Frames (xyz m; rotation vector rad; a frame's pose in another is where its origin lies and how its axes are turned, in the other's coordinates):
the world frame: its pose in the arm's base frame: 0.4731 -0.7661 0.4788 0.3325 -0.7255 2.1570
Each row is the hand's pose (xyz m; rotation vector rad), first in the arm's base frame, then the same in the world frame.
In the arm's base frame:
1: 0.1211 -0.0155 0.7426 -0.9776 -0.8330 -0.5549
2: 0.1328 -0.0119 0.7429 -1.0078 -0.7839 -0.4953
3: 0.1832 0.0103 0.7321 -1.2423 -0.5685 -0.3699
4: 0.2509 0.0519 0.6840 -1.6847 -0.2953 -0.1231
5: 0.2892 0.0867 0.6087 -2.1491 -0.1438 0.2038
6: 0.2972 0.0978 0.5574 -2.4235 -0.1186 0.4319
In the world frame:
1: 0.8119 -0.2043 -0.2368 -1.9777 1.1960 -1.6686
2: 0.8069 -0.2152 -0.2388 -1.9052 1.2643 -1.6389
3: 0.7839 -0.2613 -0.2612 -1.7261 1.6473 -1.4849
4: 0.7449 -0.3161 -0.3253 -1.4766 2.1823 -1.0035
5: 0.7077 -0.3342 -0.4068 -1.2727 2.4880 -0.3077
6: 0.6859 -0.3262 -0.4545 -1.1777 2.5400 0.1601

